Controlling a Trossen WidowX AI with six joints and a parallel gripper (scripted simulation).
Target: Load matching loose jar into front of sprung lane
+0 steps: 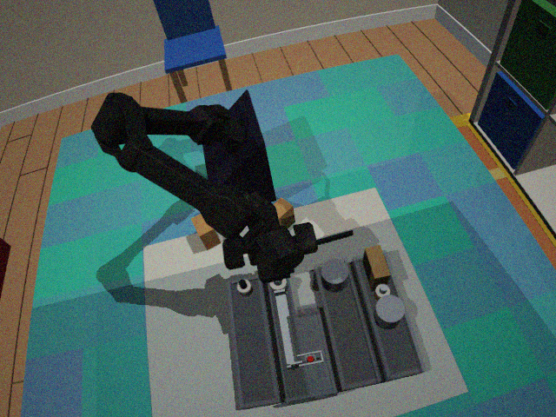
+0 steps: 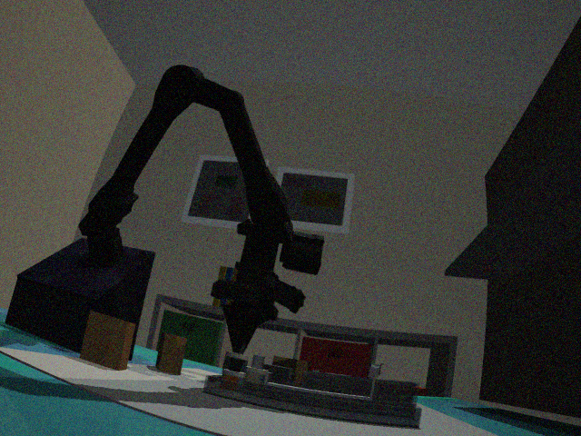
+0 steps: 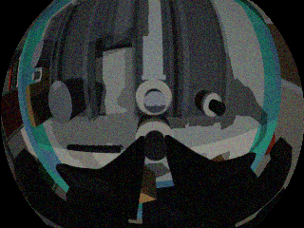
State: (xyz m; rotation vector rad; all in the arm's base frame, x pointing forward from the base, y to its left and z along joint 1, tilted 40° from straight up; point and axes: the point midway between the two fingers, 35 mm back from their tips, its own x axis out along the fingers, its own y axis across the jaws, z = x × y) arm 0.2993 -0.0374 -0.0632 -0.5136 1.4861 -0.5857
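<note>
Right now the sprung lane is 17 cm ahead of my gripper tip, 1 cm to the left of it and 5 cm below it. The rest, counted from my gripper tip: black bar 6 cm behind, 13 cm to the left, 6 cm below.
</note>
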